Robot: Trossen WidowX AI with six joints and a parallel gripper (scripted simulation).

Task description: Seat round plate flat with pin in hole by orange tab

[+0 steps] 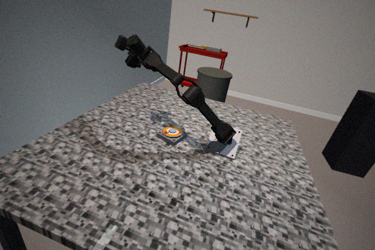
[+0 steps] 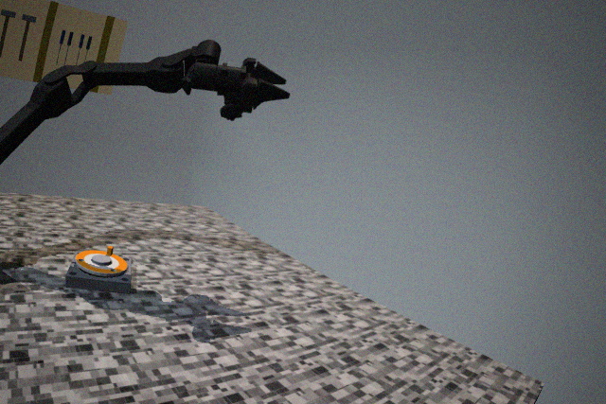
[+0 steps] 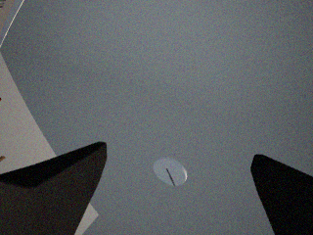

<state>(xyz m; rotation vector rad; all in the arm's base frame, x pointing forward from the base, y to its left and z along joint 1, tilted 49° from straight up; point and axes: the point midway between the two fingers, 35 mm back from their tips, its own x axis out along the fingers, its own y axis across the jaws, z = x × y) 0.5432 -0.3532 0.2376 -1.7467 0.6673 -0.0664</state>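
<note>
My gripper tip is now 40 cm above the round plate, 32 cm past it and 9 cm to the right of it. Round my gripper tip: square grey base: 41 cm below, 33 cm behind, 7 cm to the left.
</note>
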